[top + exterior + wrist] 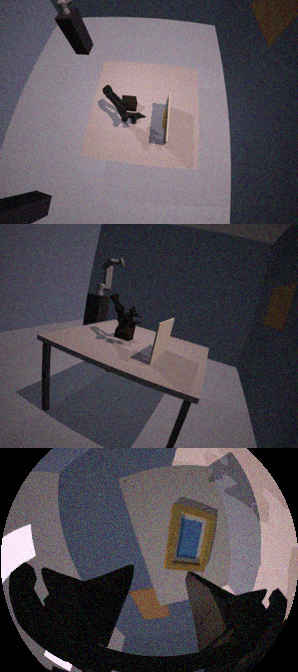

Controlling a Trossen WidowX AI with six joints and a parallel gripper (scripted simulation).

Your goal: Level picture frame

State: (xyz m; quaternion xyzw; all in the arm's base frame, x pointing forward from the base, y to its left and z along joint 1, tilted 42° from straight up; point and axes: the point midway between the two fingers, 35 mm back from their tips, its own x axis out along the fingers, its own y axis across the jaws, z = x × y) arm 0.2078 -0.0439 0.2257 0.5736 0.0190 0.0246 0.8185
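My gripper tip is now 190 mm short of the picture frame, 90 mm above it and 30 mm to the right of it. Round my gripper tip: upright wall panel (200 mm ahead, 100 mm below, 30 mm to the left).
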